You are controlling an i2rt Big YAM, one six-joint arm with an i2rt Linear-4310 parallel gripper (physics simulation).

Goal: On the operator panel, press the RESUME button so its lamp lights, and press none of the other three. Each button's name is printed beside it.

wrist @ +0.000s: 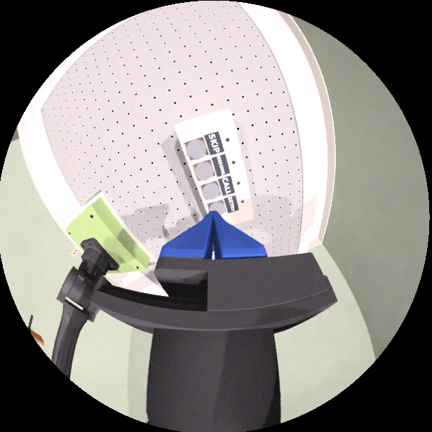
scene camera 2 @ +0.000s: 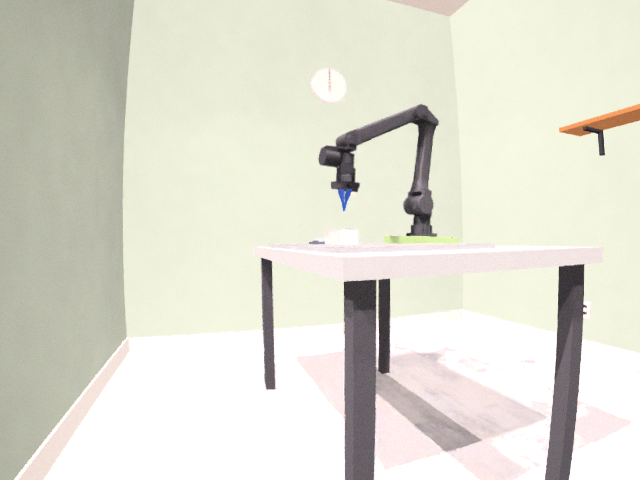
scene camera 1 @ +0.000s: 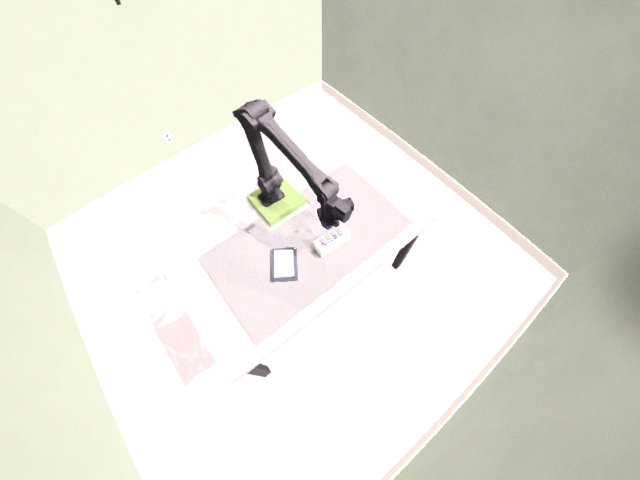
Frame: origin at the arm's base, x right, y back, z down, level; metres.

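Seen in the pictures: gripper, between the fingertips: (scene camera 2: 344,211) (scene camera 1: 328,229); arm's base, origin of its link: (scene camera 2: 421,236) (scene camera 1: 271,196).
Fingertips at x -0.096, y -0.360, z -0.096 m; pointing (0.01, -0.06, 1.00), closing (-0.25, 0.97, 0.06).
Observation:
Offsets run from my fingertips to a thing's top centre. Level surfaces: height alone.
The operator panel @(dx -0.011, dy -0.017, dz +0.064 m) (scene camera 1: 334,246) (scene camera 2: 342,237) (wrist: 204,123) is a white box with a row of four round grey buttons. In the wrist view the SKIP button (wrist: 196,149) is farthest from the fingers, then the RESUME button (wrist: 204,171), the CALL button (wrist: 212,191) and the RETRY button (wrist: 216,205). Small dark lamp dots show beside the labels; none looks lit, and RETRY's lamp cannot be made out. My gripper (scene camera 2: 344,209) (wrist: 212,216) is shut and empty, its blue fingers pointing down above the panel with a gap. In the wrist view the fingertips overlap the RETRY button's lower edge.
A dark-framed tray @(dx +0.231, dy +0.015, dz +0.102 m) (scene camera 1: 283,280) with a white inside lies beside the panel on the perforated mat @(dz +0.120 m) (scene camera 1: 248,310) (wrist: 150,75). The arm's base stands on a green plate (scene camera 1: 285,212) (scene camera 2: 447,239) (wrist: 112,235). An orange shelf (scene camera 2: 604,124) is on the wall.

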